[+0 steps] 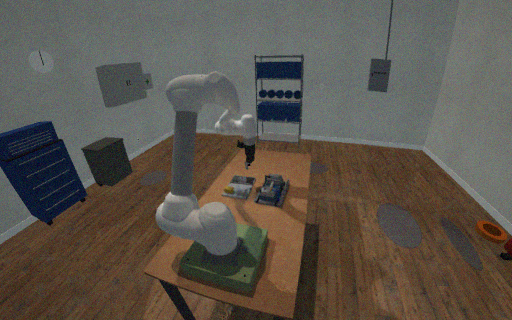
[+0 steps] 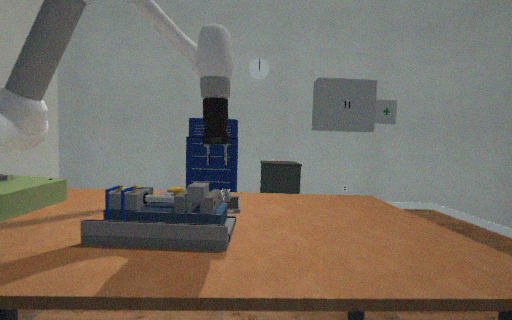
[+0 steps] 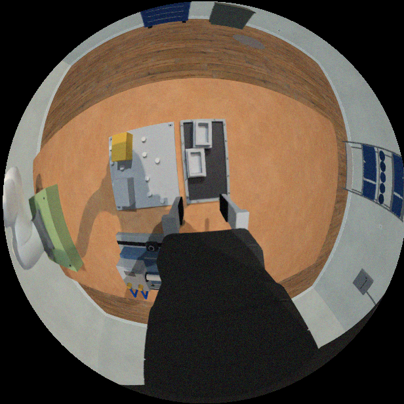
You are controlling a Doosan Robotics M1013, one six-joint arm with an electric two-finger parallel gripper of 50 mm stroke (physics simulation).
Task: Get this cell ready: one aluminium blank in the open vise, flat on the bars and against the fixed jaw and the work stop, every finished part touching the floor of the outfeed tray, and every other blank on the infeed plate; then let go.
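Frame: origin at the arm's base, x ahead, y left, z up, level; millimetres.
Seen in the pictures: gripper, fingertip midpoint: [image 1: 248,167] [image 2: 217,164]; arm's base at its link origin: [image 1: 222,250].
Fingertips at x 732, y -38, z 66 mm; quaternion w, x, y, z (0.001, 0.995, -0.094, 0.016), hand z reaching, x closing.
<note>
Offsets run from my fingertips to a thing's top centre. Level surfaces: height alone.
My gripper [image 1: 247,166] [image 2: 217,164] [image 3: 201,203] is open and empty, high above the table beside the tray's near end. An aluminium blank @[56 mm back, 206 mm right, 29 mm down] [image 2: 198,192] sits between the jaws of the vise @[122 mm back, 194 mm right, 46 mm down] [image 1: 272,192] [image 2: 160,216] [image 3: 136,252], standing above them; its seat on the bars and contact with the stop are hidden. Another grey blank [image 3: 127,191] lies on the infeed plate [image 3: 168,175], near a yellow block @[137 mm back, 133 mm left, 101 mm down] [image 2: 175,190] [image 3: 122,146]. Two hollow finished parts [image 3: 202,133] [image 3: 196,163] are in the outfeed tray [image 3: 227,160], close together; I cannot tell whether both touch its floor.
The vise stands on a grey base, with blue-handled yellow fittings [image 3: 134,292] at one end. The green robot base [image 1: 225,267] [image 2: 35,195] [image 3: 55,227] is at one end of the wooden table @[145 mm down] [image 1: 280,240] [image 2: 320,250] [image 3: 280,150]. The infeed plate and outfeed tray lie side by side.
</note>
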